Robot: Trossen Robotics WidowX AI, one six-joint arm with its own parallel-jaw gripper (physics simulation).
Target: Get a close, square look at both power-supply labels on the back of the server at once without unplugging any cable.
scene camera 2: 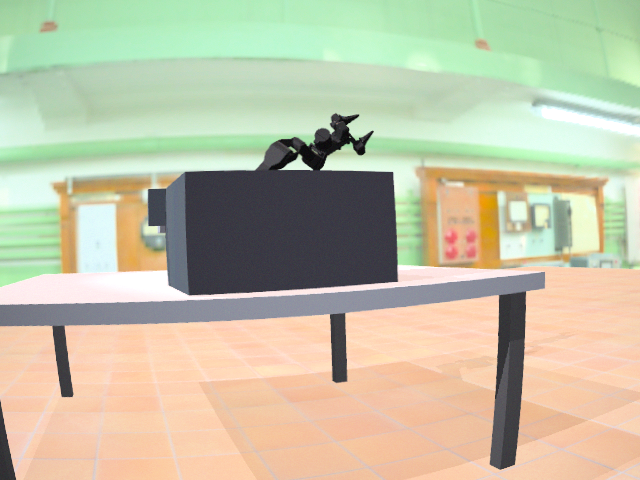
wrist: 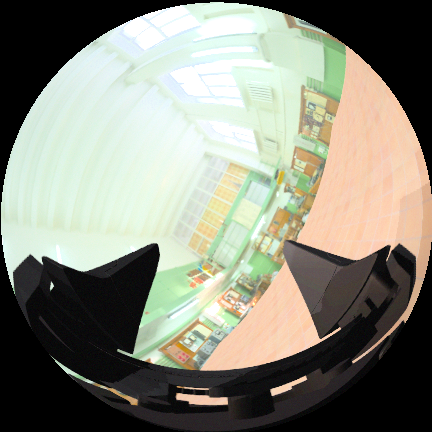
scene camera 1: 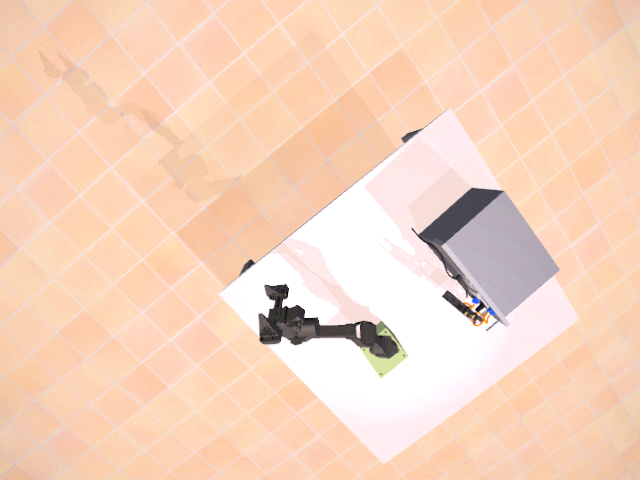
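The server is a large grey box on the table. Its cabled back faces the arm's side in scene camera 1, with dark cables, blue connectors and orange cables along it. Both power-supply labels are not visible in any view. My gripper is open and empty, raised high near the table's left side, well away from the server. In the wrist view its two dark fingers stand wide apart against the room's walls, ceiling and tiled floor. The server does not show in the wrist view.
The arm's base stands on a green plate on the white table. A black ribbed bar projects near the cables at the server's back. In scene camera 2 a dark block shows beyond the server's left side.
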